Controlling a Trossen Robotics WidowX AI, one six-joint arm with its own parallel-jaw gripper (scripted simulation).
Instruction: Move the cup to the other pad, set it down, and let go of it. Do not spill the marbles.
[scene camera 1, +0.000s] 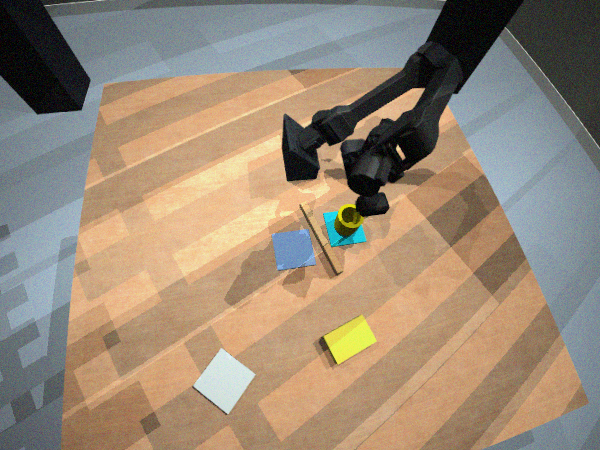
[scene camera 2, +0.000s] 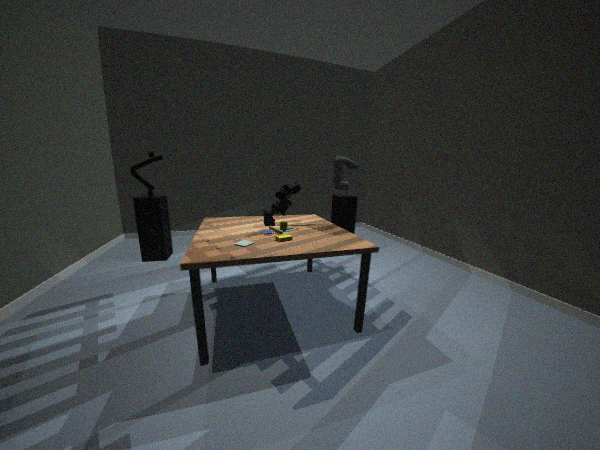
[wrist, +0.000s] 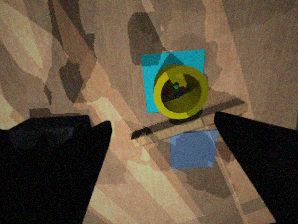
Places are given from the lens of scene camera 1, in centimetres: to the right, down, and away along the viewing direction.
my gripper (scene camera 1: 353, 194): 13, -8, 68
white flat square (scene camera 1: 224, 380): -17, 35, 59
yellow block (scene camera 1: 343, 342): 10, 28, 63
blue pad (scene camera 1: 293, 249): -2, 7, 74
thin wooden bar (scene camera 1: 307, 212): 2, -4, 77
